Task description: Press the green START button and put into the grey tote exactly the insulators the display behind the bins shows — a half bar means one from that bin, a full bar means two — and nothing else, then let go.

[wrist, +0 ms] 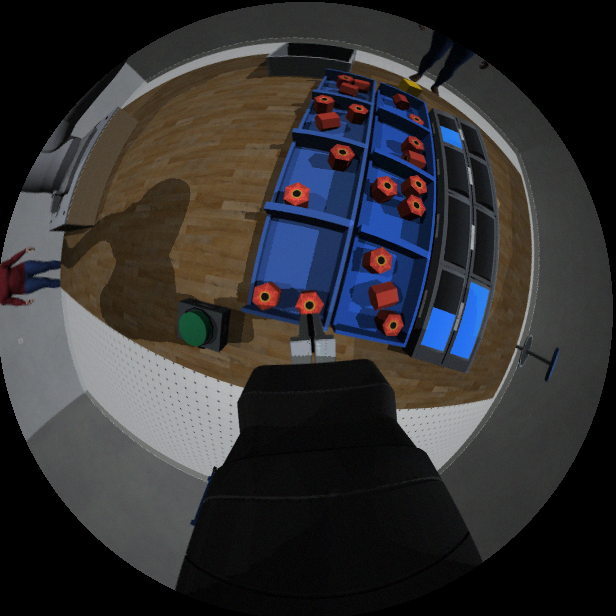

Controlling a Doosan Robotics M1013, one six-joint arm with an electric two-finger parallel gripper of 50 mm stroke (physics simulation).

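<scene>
The green START button (195, 327) sits in a dark box on the wooden table, left of my gripper. Blue bins (350, 206) in two columns hold orange hexagonal insulators. Two insulators lie at the near edge of the nearest left bin; one of them (309, 302) is in line with my fingertips. My gripper (310, 328) hangs above the bins' near edge, its fingers close together with nothing between them. The display (459, 241) right of the bins shows blue bars at the near end (456, 324) and one at the far end (451, 136). The grey tote (310, 57) stands at the far table edge.
The arm's shadow falls on the wood left of the bins. A small yellow block (410, 86) lies beyond the far bins. A perforated white panel (143, 390) lines the near table edge. Human figures stand off the table at left (20, 281) and top (442, 57).
</scene>
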